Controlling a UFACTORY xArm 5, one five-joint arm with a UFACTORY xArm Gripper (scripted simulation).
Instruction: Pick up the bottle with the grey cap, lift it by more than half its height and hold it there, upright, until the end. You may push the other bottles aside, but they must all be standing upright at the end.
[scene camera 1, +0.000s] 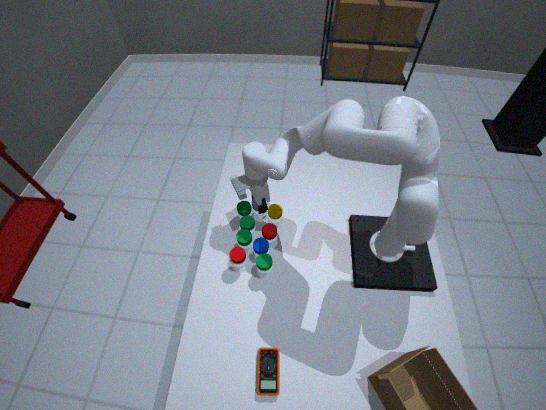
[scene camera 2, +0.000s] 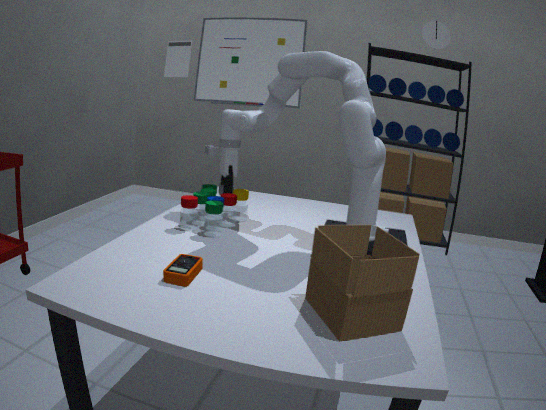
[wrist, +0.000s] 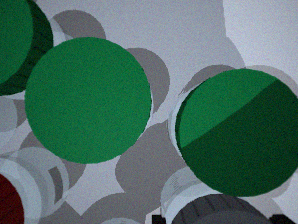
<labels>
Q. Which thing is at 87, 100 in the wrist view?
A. A green-capped bottle.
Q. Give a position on a cardboard box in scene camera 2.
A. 382, 295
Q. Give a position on a green-capped bottle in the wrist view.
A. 228, 129
</labels>
